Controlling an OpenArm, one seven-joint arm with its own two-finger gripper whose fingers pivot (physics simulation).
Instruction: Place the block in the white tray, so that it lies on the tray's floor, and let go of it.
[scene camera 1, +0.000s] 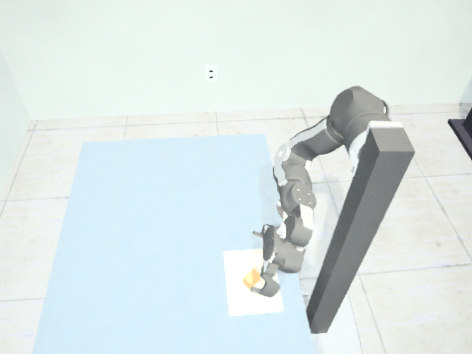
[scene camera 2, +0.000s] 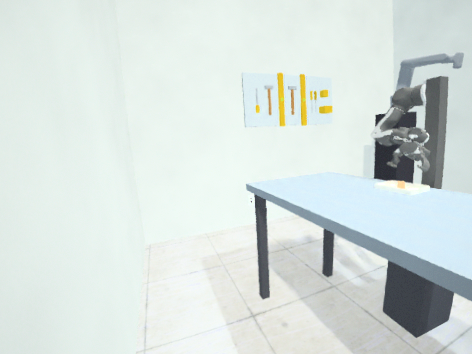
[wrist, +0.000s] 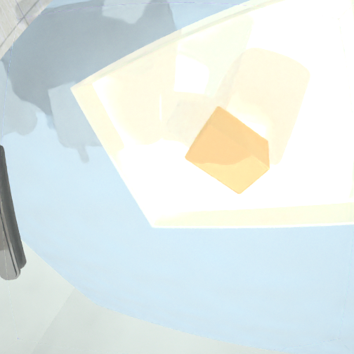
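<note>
The orange block (scene camera 1: 252, 279) (scene camera 2: 401, 184) (wrist: 227, 150) lies on the floor of the white tray (scene camera 1: 235, 306) (scene camera 2: 419, 190) (wrist: 300, 215), inside its low walls and apart from the near wall in the wrist view. My gripper (scene camera 1: 255, 262) (scene camera 2: 409, 166) is open, its fingers spread wide, and hangs above the tray and the block without touching them. In the wrist view one dark finger shows at the left edge; the other finger is out of that view. In scene camera 1 the lower finger is close to the block's image and covers part of the tray.
The tray stands on the blue table (scene camera 1: 150, 225) (scene camera 2: 320, 205) (wrist: 225, 280), near its edge on the arm's side. A dark upright pillar (scene camera 1: 350, 240) (scene camera 2: 436, 130) stands beside the table and carries the arm. A tool board (scene camera 2: 315, 82) hangs on the far wall.
</note>
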